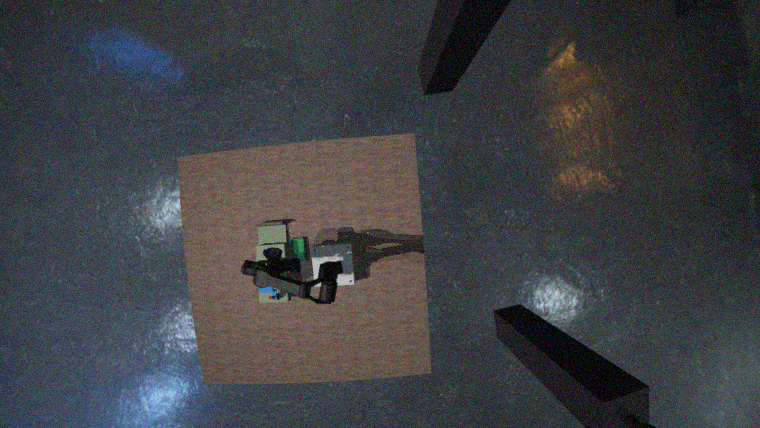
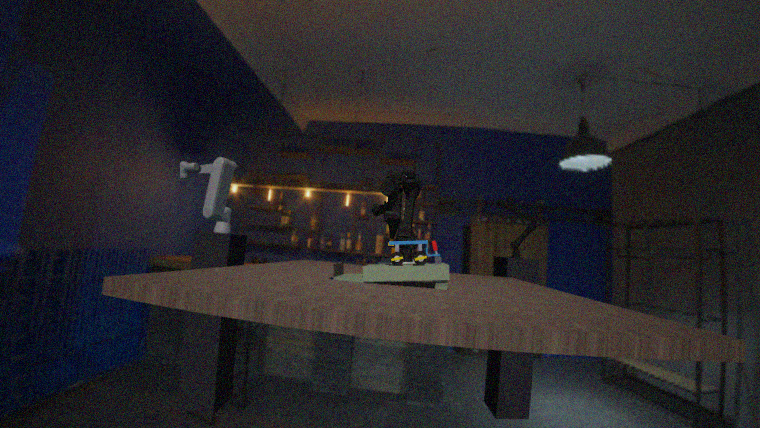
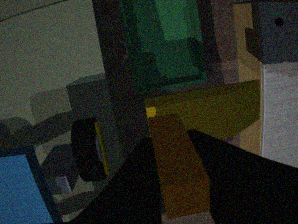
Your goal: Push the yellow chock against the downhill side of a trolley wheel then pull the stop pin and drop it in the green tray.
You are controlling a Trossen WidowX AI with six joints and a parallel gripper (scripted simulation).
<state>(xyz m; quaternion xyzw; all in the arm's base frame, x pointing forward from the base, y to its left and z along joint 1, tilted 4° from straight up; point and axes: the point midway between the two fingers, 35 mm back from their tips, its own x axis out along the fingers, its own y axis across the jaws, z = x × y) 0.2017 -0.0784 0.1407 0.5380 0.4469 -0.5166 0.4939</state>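
Right now the yellow chock is 20 mm behind my gripper tip and 10 mm below it. Round my gripper tip: blue trolley 120 mm ahead, 60 mm to the left, 50 mm below; green tray 30 mm behind, 40 mm to the right, 170 mm below; ramp 110 mm ahead, 60 mm to the left, 120 mm below.
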